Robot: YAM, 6 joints.
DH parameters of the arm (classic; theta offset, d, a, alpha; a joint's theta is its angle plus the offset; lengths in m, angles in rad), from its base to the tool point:
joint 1: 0 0.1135 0.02 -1.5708
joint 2: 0 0 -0.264 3.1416
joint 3: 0.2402 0 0.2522 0
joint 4: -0.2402 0 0.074 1.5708
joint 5: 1.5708 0 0 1.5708
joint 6: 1.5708 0.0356 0 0
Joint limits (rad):
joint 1: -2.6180..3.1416
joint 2: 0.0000..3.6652
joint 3: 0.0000..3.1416
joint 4: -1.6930..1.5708
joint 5: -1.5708..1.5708
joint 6: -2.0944..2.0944
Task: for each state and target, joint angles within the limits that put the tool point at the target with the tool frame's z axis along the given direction. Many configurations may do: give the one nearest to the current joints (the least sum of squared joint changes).
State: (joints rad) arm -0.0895 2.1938 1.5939 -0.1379 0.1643 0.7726
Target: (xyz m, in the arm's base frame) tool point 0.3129 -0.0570 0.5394 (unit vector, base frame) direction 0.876 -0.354 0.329
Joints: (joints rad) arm -0.1563 1.4844 1.7686 0.0591 0.2148 0.7726
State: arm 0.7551 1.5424 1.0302 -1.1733 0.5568 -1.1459
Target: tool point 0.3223 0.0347 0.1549 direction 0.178 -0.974 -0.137
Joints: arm 0.2162 1.9711 1.2116 -1.0619 1.4288 -1.1459
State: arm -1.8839 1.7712 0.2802 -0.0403 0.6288 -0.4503
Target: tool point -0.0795 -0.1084 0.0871 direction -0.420 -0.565 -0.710
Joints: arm -2.2021 0.9337 0.0022 0.1418 0.0056 -0.4503
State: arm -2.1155 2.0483 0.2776 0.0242 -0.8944 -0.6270
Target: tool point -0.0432 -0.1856 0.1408 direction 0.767 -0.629 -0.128
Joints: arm -1.9785 1.2815 0.1894 0.6540 -1.2643 -0.6270
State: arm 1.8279 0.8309 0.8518 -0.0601 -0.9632 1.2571
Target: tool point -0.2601 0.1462 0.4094 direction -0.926 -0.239 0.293
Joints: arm 2.5437 1.3240 1.0771 0.6818 -0.8019 1.2571
